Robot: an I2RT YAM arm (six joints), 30 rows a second.
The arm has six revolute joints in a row. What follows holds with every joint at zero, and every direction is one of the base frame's.
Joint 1 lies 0.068 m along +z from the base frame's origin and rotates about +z.
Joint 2 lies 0.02 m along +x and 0.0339 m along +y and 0.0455 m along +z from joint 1 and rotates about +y.
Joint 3 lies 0.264 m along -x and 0.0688 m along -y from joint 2 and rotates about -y.
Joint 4 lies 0.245 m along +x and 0.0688 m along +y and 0.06 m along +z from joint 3 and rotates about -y.
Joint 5 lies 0.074 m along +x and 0.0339 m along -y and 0.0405 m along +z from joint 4 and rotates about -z.
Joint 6 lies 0.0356 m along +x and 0.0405 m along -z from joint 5 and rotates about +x.
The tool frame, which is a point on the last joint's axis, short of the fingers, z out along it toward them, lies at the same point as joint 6; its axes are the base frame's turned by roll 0, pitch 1.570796 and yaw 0 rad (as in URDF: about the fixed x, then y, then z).
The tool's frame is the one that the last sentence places.
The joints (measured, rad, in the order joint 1, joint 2, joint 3, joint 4, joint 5, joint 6), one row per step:
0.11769 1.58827 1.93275 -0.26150 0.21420 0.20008
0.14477 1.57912 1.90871 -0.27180 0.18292 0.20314
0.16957 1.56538 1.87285 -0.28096 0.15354 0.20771
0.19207 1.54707 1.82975 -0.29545 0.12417 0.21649
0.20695 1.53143 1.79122 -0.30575 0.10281 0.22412
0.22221 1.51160 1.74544 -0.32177 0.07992 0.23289
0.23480 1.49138 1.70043 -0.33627 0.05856 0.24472
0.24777 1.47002 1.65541 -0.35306 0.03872 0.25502
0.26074 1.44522 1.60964 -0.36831 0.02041 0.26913
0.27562 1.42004 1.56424 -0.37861 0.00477 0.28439
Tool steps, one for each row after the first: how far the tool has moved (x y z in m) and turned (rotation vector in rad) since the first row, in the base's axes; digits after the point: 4 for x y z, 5 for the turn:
-0.0011 0.0103 -0.0058 -0.00243 0.02448 0.05849
-0.0028 0.0197 -0.0140 -0.00375 0.05511 0.11285
-0.0057 0.0281 -0.0237 -0.00147 0.09389 0.16490
-0.0081 0.0335 -0.0325 0.00121 0.12702 0.20102
-0.0117 0.0389 -0.0431 0.00434 0.16927 0.23861
-0.0157 0.0431 -0.0534 0.01136 0.20932 0.27155
-0.0204 0.0471 -0.0637 0.01695 0.25089 0.30279
-0.0266 0.0506 -0.0732 0.02692 0.28885 0.33187
-0.0332 0.0543 -0.0821 0.03821 0.32162 0.35971

